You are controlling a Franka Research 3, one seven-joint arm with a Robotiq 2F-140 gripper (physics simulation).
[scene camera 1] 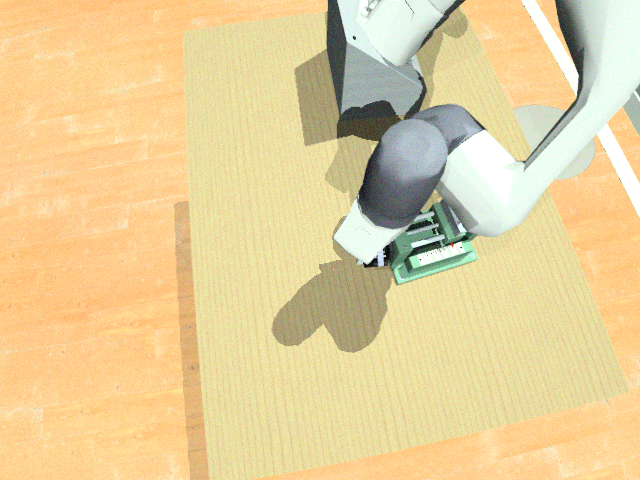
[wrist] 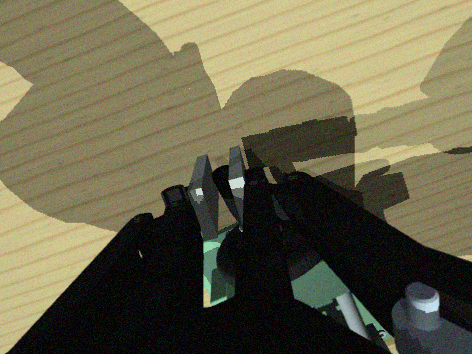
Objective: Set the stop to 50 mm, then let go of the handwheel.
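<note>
The green stop fixture (scene camera 1: pixel 431 266) (wrist: pixel 317 285) lies under the arm, with metal rods and a green block (scene camera 1: pixel 443 223) across them, which I take to be the stop. A red pointer (scene camera 1: pixel 452 244) stands at the right part of the white scale (scene camera 1: pixel 429 256); its figures are too small to read. My gripper (wrist: pixel 223 169) is shut on the black crank handle (wrist: pixel 221 175) of the handwheel. The dark handwheel (wrist: pixel 226 257) is mostly hidden behind the fingers in the wrist view. In the scene view the arm's wrist covers the fingertips at the fixture's left end.
The fixture stands on a pale wooden board (scene camera 1: pixel 289 403) on an orange plank floor (scene camera 1: pixel 93 310). A grey angular block (scene camera 1: pixel 374 80) stands at the board's back edge. The arm's forearm and elbow hang over the fixture's back right. Arm shadows fall across the board.
</note>
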